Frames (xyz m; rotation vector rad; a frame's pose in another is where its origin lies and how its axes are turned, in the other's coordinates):
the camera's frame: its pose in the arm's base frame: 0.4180 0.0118 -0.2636 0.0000 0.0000 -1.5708
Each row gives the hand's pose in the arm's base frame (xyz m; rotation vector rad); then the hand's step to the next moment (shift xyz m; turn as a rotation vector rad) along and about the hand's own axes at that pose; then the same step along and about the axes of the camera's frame.
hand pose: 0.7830 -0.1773 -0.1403 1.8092 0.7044 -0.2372
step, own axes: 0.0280 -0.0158 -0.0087 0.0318 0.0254 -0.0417
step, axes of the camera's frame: -0.0208 0.0119 -0.0232 -0.0442 0.0325 0.0195
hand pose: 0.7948 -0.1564 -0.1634 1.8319 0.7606 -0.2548
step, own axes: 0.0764 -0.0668 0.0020 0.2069 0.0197 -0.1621
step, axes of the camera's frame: -0.0411 0.0187 -0.0909 -0.2201 0.1425 -0.0270
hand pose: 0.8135 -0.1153 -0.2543 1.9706 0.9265 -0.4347
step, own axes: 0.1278 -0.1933 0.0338 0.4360 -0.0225 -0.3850
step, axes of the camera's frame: -0.0906 -0.0590 -0.2077 -0.5210 0.2499 -0.0702
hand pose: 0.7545 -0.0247 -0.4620 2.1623 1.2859 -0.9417
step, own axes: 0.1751 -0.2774 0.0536 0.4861 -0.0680 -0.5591
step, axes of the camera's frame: -0.1935 -0.2050 -0.1761 -0.6881 0.2828 0.0066
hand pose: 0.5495 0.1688 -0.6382 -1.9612 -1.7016 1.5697
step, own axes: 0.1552 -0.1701 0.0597 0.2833 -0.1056 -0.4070
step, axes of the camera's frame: -0.1528 -0.1819 -0.0114 -0.4666 0.1798 0.0840
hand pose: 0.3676 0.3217 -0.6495 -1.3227 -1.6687 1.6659
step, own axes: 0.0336 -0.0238 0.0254 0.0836 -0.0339 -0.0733
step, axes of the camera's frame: -0.0193 -0.0438 0.0071 -0.1140 0.0131 0.0188
